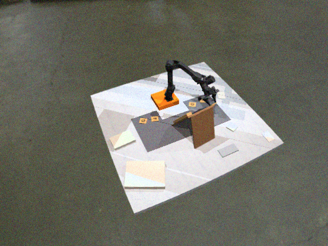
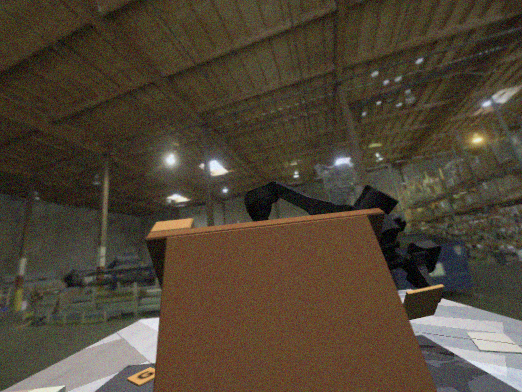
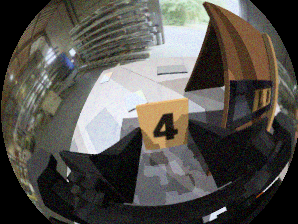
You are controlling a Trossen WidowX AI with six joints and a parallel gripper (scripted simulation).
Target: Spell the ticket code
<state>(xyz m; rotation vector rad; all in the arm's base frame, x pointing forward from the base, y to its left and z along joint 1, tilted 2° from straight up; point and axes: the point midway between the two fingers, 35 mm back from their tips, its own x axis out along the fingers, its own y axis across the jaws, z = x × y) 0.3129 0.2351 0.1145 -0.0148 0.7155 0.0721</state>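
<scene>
My gripper tip is 30 mm past the white ticket, 190 mm to the left of it and 70 mm above it. The rest, counted from my gripper tip: dark mat: 130 mm behind, 250 mm to the right, 150 mm below; then grey plate: 360 mm ahead, 80 mm to the right, 150 mm below.
</scene>
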